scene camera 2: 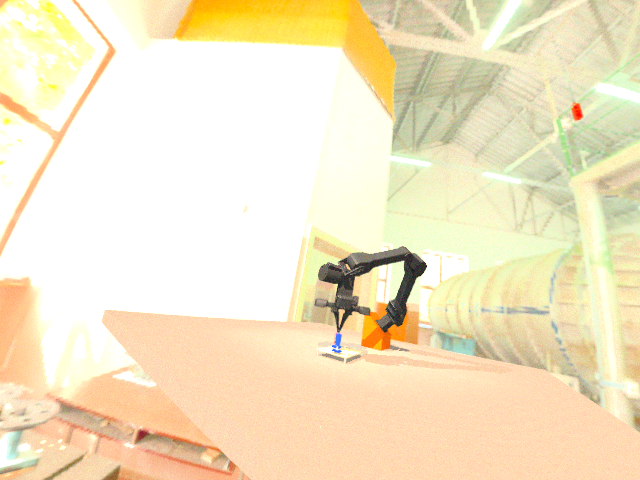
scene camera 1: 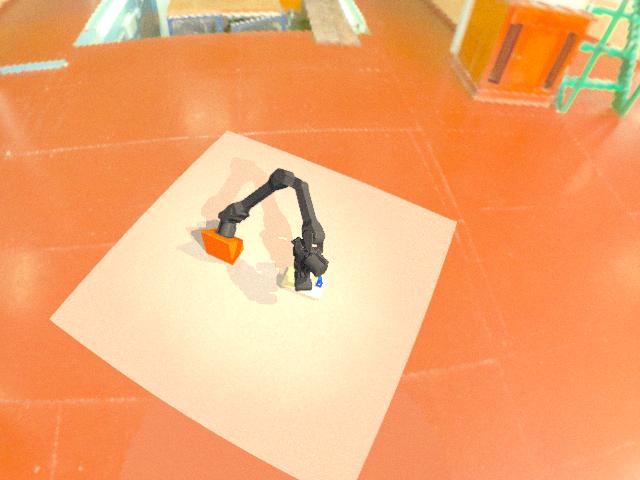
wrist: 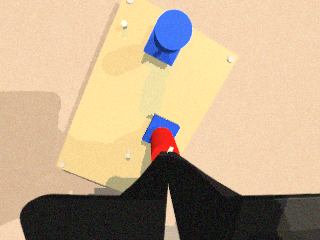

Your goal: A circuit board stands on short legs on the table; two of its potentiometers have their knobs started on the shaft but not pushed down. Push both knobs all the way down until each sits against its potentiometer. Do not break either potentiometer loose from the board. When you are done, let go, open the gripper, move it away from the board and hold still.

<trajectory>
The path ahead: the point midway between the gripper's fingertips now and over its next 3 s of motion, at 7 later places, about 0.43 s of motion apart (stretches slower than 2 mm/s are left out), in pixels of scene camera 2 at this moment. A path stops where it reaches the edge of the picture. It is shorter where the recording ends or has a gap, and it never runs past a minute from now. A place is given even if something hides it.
My gripper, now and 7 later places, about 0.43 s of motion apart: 338, 333; 338, 333; 338, 329; 337, 329; 335, 327; 336, 325; 336, 324; 337, 322
</trajectory>
